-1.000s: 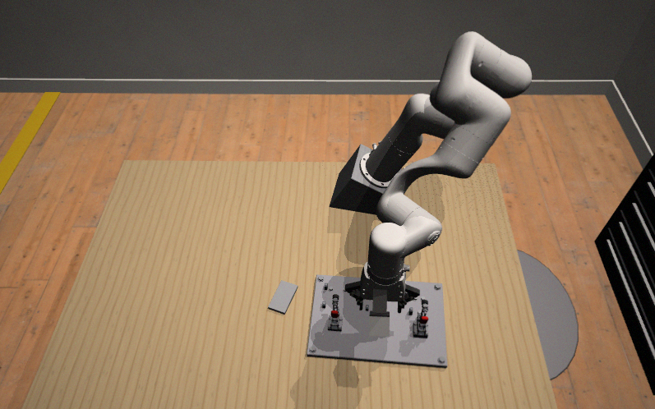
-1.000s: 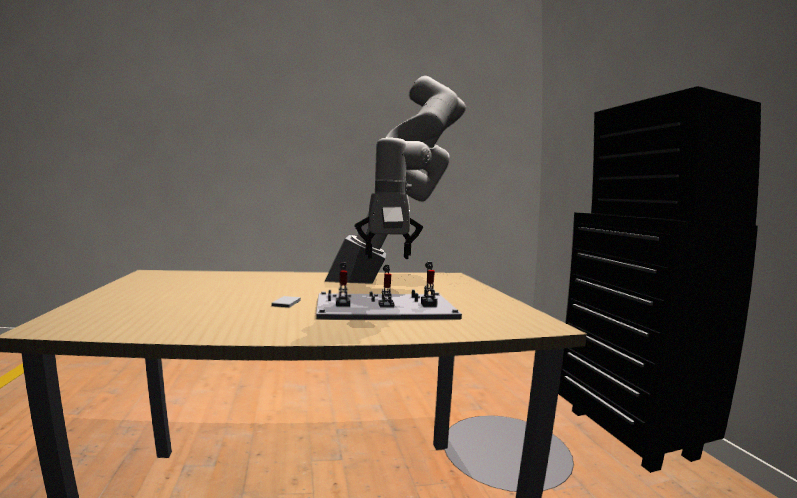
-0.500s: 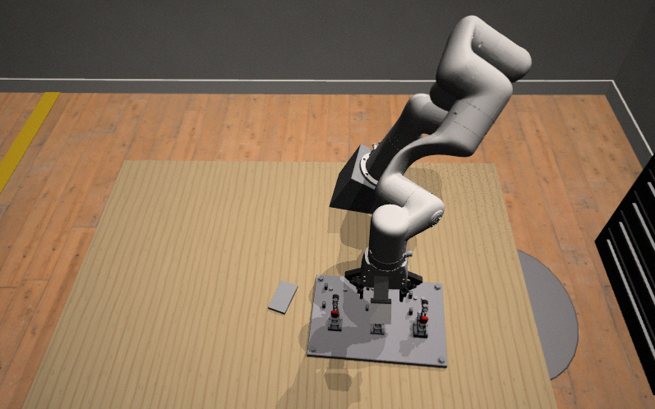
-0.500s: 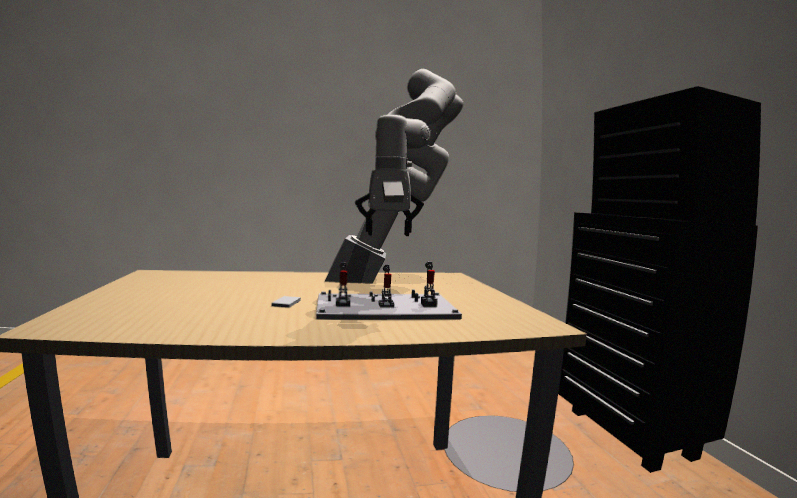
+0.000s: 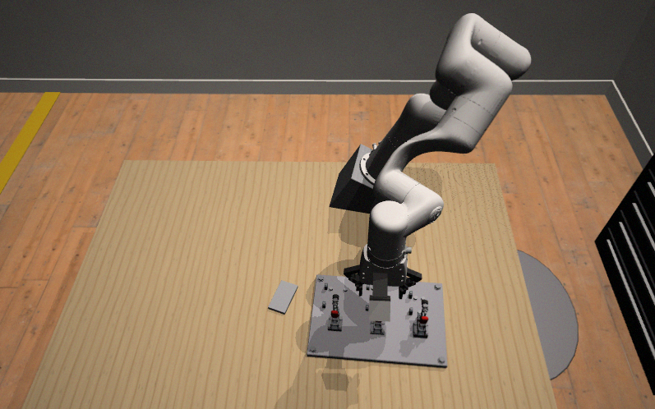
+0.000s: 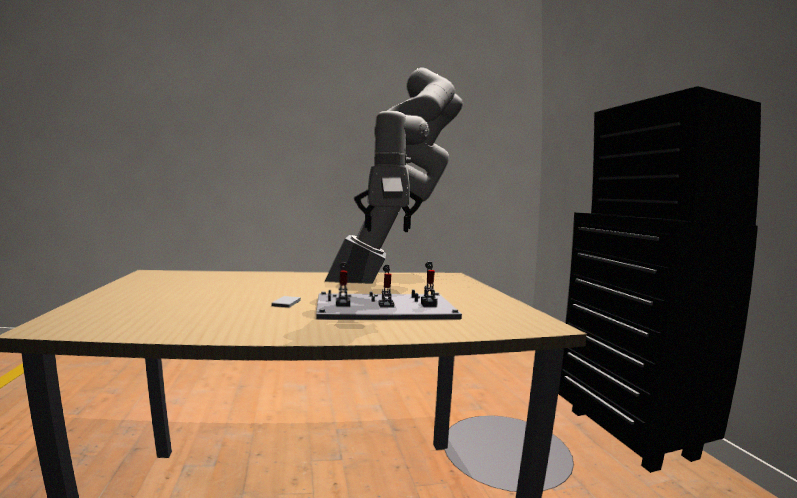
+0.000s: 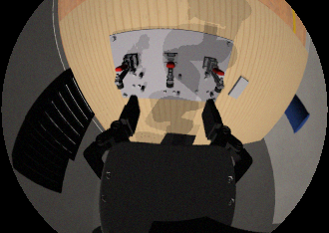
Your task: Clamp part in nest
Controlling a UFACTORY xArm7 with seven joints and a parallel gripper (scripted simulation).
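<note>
The grey flat part lies 24 cm to the right of my hand, 21 cm below it and 13 cm behind it.
</note>
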